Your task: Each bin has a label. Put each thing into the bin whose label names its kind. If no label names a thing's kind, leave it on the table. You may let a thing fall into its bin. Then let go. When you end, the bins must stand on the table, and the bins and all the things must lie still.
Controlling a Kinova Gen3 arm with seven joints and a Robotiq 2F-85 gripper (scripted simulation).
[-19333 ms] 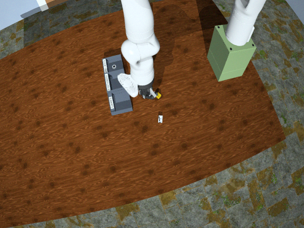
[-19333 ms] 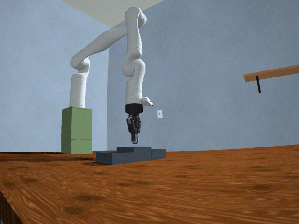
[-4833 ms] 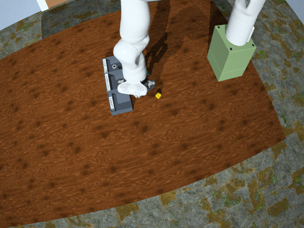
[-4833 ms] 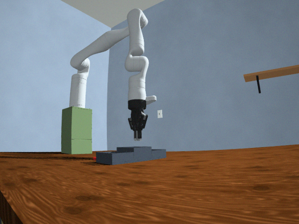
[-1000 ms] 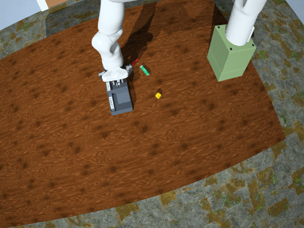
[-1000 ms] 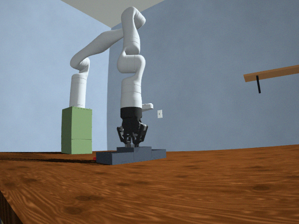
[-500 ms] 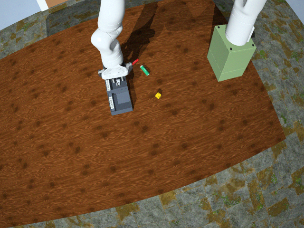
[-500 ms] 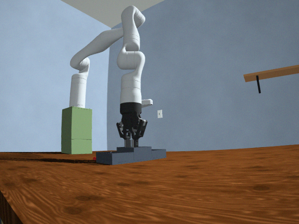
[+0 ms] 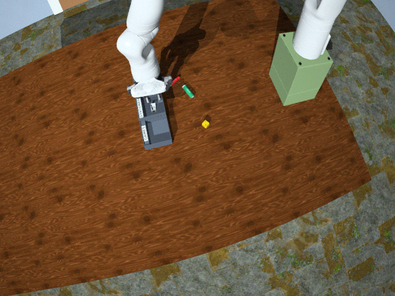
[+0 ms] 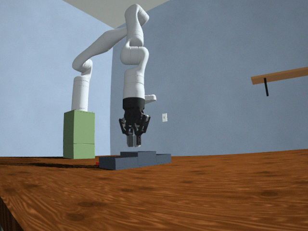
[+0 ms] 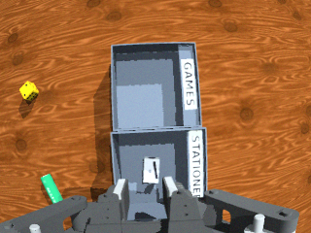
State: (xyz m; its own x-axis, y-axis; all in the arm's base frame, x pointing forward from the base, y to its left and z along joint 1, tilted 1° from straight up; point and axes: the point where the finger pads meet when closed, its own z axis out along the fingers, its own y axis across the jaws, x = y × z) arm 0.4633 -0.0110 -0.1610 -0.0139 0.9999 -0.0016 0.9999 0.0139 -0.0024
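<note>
The yellow die lies 14 cm behind my hand, 9 cm to the left of it and 7 cm below it. From my hand the other things lie so: dark nut 7 cm below, 6 cm to the right, 1 cm behind; metal nut 8 cm to the right, 7 cm below, 1 cm ahead; white domino 6 cm below, 1 cm to the left, 1 cm ahead.
</note>
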